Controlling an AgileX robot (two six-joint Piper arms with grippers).
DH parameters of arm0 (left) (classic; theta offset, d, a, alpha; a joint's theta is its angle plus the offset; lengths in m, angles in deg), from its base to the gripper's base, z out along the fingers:
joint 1: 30.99 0.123 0 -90
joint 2: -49.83 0 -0.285 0
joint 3: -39.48 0 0.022 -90
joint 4: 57.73 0.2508 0 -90
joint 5: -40.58 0 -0.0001 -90
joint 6: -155.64 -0.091 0 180
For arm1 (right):
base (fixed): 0 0 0 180
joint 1: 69.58 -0.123 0 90
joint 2: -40.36 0 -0.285 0
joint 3: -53.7 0 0.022 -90
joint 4: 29.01 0.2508 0 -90
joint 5: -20.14 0 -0.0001 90
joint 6: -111.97 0.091 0 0
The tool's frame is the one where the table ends.
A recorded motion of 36 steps. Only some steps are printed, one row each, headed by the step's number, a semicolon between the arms.
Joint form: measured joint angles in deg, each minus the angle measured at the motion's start. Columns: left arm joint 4, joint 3, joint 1, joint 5, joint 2, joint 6; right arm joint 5, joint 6, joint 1, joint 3, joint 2, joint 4.
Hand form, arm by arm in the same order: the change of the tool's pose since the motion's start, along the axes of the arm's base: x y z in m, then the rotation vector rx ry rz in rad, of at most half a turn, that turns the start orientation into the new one. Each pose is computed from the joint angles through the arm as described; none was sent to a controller.
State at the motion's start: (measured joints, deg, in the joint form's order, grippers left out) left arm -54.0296 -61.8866 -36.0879 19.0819 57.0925 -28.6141; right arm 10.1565 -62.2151 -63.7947 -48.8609 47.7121 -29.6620
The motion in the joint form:
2: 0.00 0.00 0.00 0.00 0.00 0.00; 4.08 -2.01 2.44 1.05 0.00 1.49
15: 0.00 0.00 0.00 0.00 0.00 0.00; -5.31 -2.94 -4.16 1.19 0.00 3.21
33: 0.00 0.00 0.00 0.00 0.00 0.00; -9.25 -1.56 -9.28 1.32 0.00 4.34
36: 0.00 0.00 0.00 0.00 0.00 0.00; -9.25 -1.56 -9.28 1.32 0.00 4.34
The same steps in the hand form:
2: 0.0000 0.0000 0.0000 0.0000 0.0000 0.0000; 0.0008 -0.0022 0.0003 -0.0155 -0.0514 -0.0386
15: 0.0000 0.0000 0.0000 0.0000 0.0000 0.0000; -0.0003 0.0053 -0.0153 0.0122 0.1127 0.0857
33: 0.0000 0.0000 0.0000 0.0000 0.0000 0.0000; -0.0019 0.0110 -0.0222 0.0519 0.1835 0.1765
36: 0.0000 0.0000 0.0000 0.0000 0.0000 0.0000; -0.0019 0.0110 -0.0222 0.0519 0.1835 0.1765

